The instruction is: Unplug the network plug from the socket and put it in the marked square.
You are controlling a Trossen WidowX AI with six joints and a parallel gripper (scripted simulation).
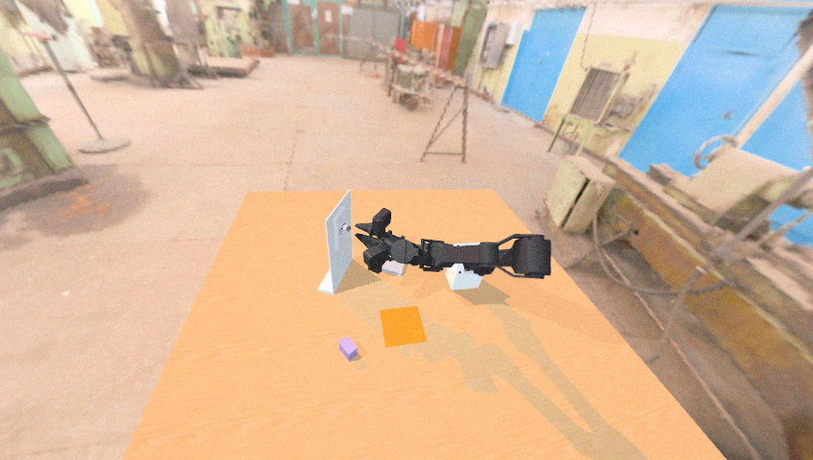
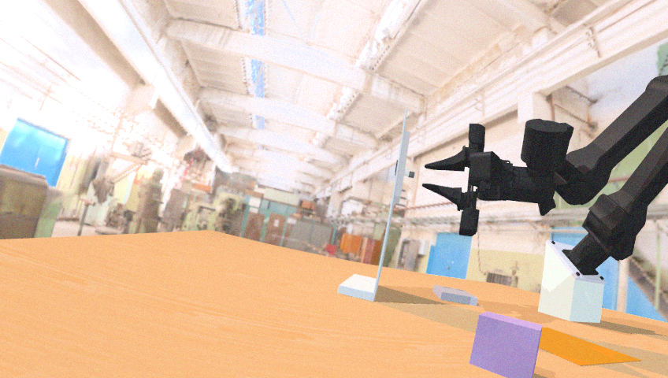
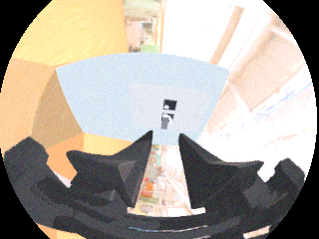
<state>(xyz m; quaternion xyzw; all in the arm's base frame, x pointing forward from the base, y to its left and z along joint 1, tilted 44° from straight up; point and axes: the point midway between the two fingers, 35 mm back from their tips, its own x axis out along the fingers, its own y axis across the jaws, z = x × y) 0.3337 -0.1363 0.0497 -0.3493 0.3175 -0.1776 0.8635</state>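
Right now the network plug is 3 cm ahead of my gripper tip and 2 cm to the right of it. From my gripper tip the other things lie so: flat grey block (15 cm behind, 5 cm to the right, 21 cm below); then upright panel (5 cm ahead, 2 cm to the right, 8 cm below); then marked square (11 cm behind, 20 cm to the left, 21 cm below).
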